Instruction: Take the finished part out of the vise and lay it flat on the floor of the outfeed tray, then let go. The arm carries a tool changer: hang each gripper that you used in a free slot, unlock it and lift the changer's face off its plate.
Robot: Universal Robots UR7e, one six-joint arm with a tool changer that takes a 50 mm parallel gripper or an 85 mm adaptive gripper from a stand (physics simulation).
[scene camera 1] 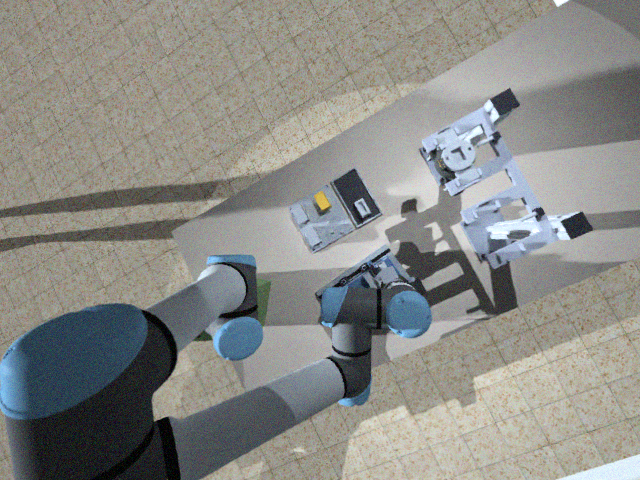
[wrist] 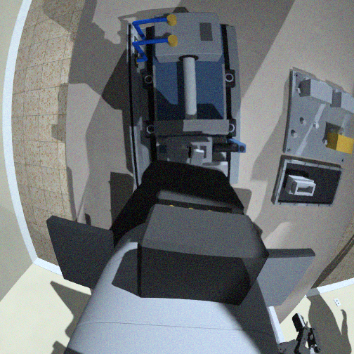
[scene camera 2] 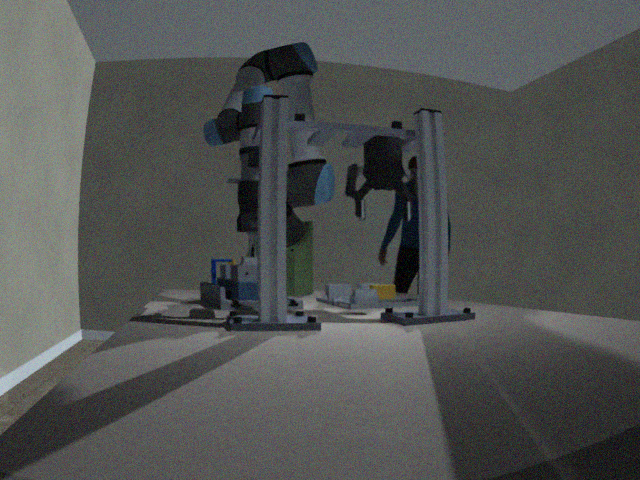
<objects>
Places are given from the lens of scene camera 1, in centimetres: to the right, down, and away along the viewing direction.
tool stand (scene camera 1: 494, 239): 56, 0, 91
grey fixture plate (scene camera 1: 338, 221): 6, -6, 100
</objects>
